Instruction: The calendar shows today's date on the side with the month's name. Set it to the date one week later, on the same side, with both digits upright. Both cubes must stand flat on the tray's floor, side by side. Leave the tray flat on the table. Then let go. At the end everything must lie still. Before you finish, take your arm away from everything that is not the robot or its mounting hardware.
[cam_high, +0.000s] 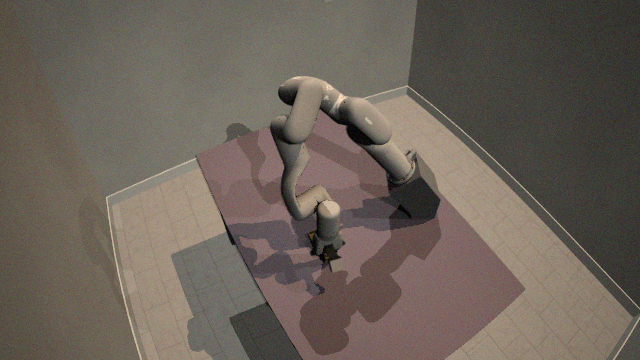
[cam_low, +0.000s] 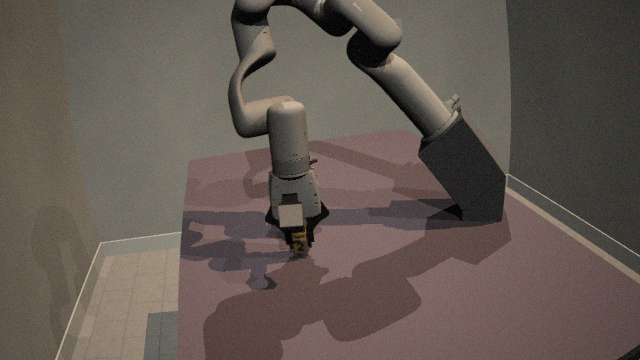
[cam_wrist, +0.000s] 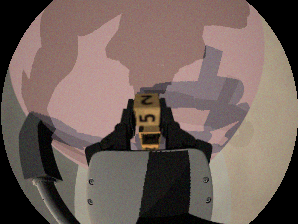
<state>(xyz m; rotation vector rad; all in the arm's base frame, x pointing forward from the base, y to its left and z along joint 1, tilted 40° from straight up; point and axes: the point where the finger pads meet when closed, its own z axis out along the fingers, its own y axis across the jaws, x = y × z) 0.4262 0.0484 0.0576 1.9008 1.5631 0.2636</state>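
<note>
Now: the tray 3 cm behind my hand, 10 cm to the right of it and 3 cm below it. Round my hand: yellow digit cube (1 cm below).
</note>
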